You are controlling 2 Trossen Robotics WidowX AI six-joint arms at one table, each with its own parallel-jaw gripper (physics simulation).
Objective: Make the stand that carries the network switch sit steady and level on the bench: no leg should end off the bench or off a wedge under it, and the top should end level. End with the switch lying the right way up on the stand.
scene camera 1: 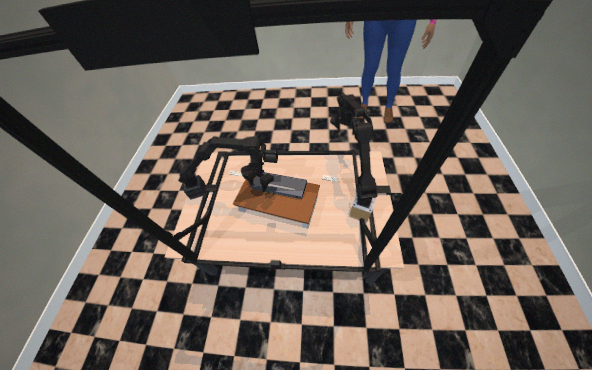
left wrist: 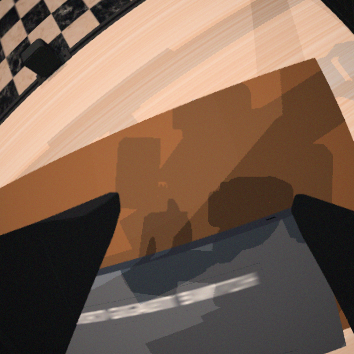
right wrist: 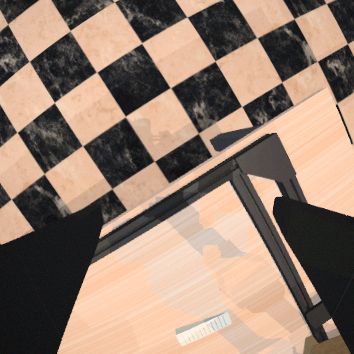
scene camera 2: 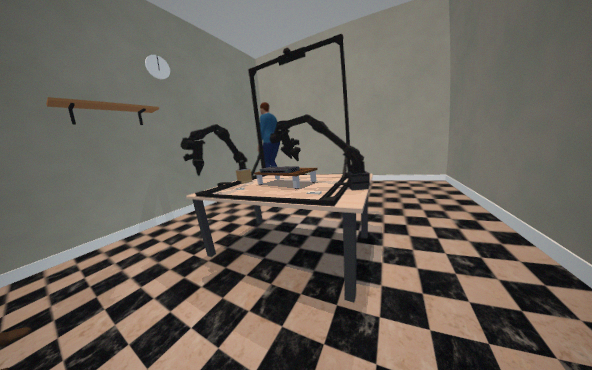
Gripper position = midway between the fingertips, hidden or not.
My left gripper [left wrist: 207,201] is open, holding nothing. Also in view: a dark grey network switch [scene camera 1: 288,186]. My right gripper [right wrist: 189,209] is open, holding nothing.
